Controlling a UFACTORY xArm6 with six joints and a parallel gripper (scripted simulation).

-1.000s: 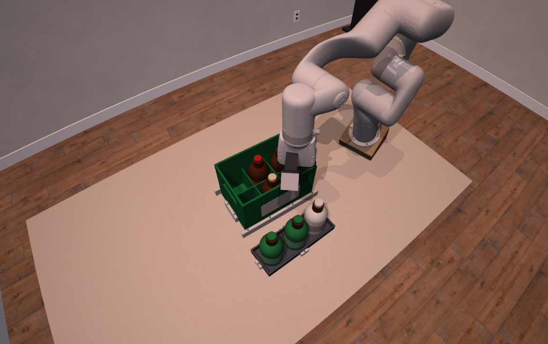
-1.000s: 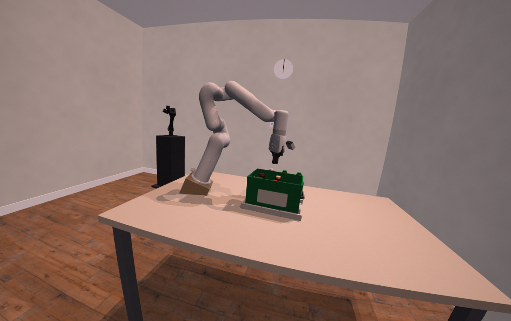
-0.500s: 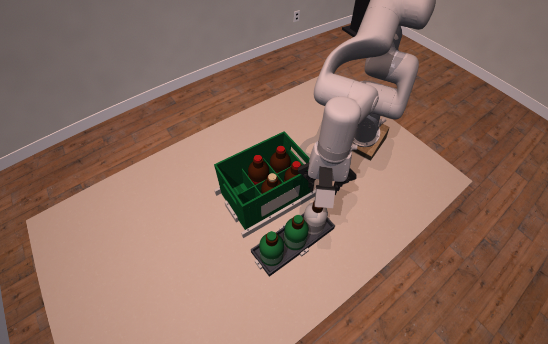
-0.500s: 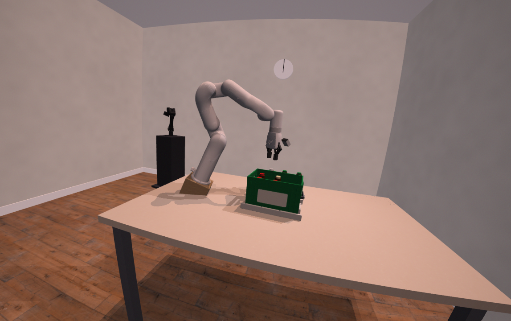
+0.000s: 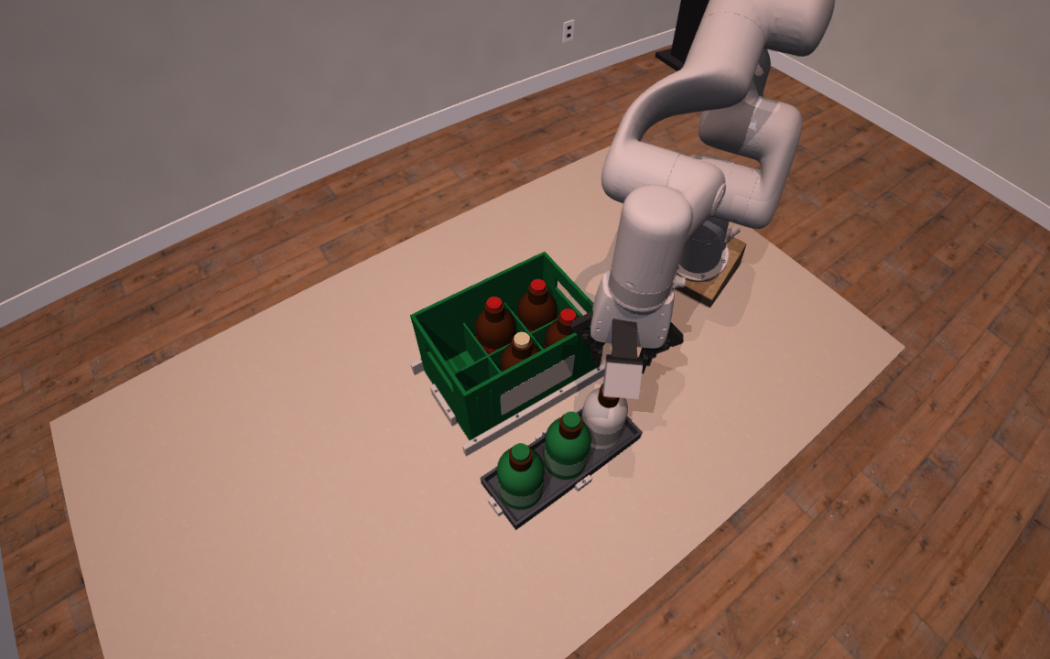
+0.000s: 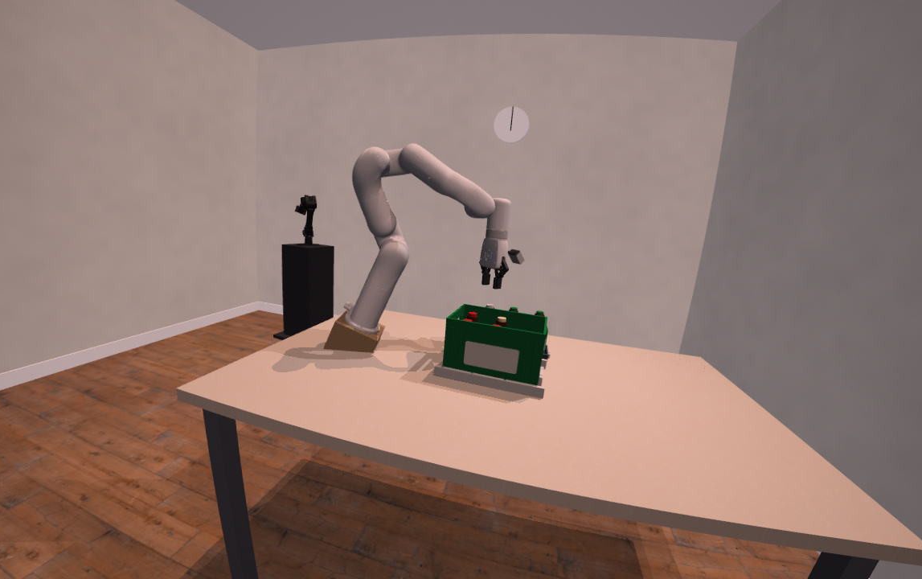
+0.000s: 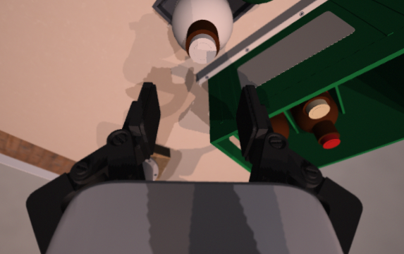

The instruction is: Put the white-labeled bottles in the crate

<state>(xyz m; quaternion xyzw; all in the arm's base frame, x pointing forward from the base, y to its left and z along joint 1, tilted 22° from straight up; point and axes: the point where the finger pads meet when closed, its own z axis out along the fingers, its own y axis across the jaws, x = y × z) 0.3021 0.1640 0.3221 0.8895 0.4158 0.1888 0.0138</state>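
The white-labeled bottle is 16 cm below my hand. The rest, counted from my hand: tray 9 cm ahead, 1 cm to the left, 23 cm below; then crate 8 cm ahead, 19 cm to the right, 16 cm below.
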